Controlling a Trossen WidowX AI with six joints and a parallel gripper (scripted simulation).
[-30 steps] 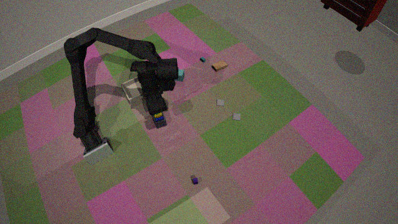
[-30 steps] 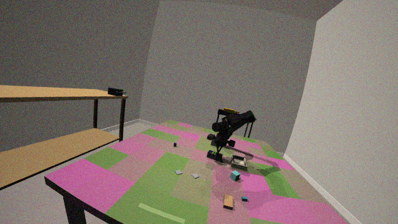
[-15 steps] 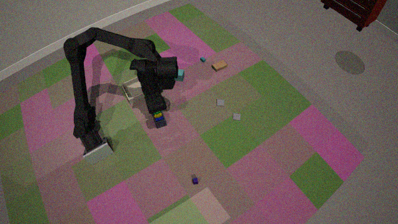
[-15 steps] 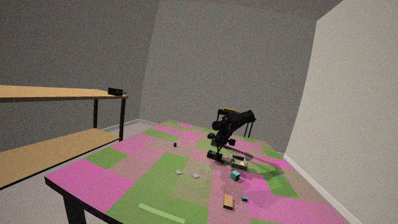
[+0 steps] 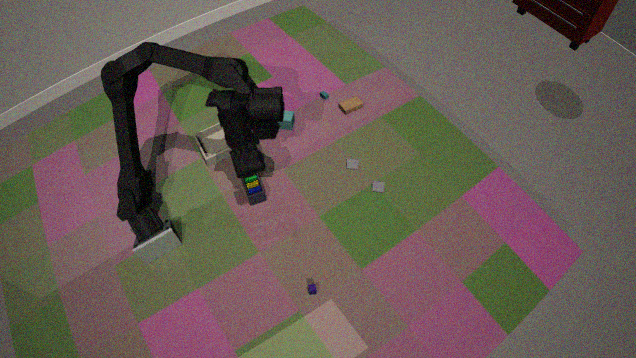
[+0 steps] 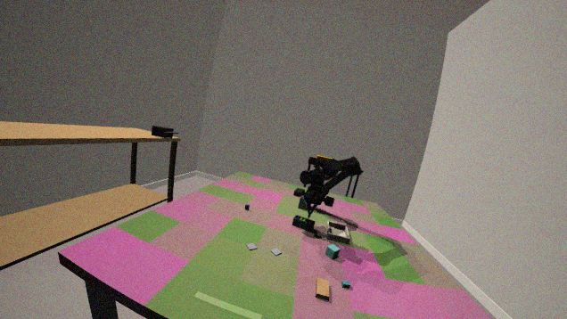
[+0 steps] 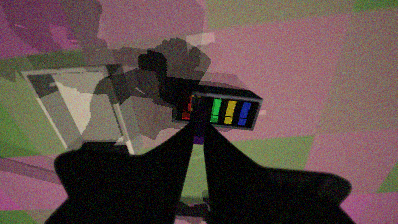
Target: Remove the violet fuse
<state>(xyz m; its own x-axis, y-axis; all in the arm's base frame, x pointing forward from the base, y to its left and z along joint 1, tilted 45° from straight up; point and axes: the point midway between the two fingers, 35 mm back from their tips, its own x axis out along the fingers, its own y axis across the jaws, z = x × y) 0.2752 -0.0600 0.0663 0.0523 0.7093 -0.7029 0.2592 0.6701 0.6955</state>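
The red fuse is 2 cm to the left of my gripper tip and 5 cm below it. From my gripper tip the other things lie so: violet fuse: 1 cm below; green fuse: 2 cm to the right, 5 cm below; yellow fuse: 1 cm behind, 3 cm to the right, 5 cm below.
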